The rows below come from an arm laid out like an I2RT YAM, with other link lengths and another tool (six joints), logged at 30 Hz.
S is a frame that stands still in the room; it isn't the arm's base.
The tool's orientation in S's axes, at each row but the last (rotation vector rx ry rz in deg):
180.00, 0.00, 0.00
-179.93, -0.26, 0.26
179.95, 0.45, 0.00
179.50, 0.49, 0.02
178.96, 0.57, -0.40
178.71, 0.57, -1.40
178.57, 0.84, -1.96
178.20, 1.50, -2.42
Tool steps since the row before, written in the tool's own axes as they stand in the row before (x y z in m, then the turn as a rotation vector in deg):
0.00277, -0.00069, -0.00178, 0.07, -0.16, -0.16
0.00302, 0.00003, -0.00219, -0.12, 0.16, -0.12
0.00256, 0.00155, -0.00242, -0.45, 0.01, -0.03
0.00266, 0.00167, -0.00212, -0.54, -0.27, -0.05
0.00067, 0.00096, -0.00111, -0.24, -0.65, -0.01
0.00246, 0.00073, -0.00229, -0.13, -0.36, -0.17
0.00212, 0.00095, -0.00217, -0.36, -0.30, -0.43
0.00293, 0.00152, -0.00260, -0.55, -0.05, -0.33
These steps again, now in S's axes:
0.00277, 0.00069, 0.00178, 0.07, 0.16, 0.16
0.00303, -0.00002, 0.00218, -0.12, -0.16, 0.12
0.00257, -0.00154, 0.00242, -0.45, -0.01, 0.03
0.00267, -0.00164, 0.00214, -0.54, 0.27, 0.05
0.00068, -0.00094, 0.00112, -0.24, 0.65, 0.00
0.00250, -0.00066, 0.00227, -0.13, 0.36, 0.16
0.00218, -0.00088, 0.00215, -0.35, 0.31, 0.43
0.00302, -0.00139, 0.00256, -0.54, 0.05, 0.34

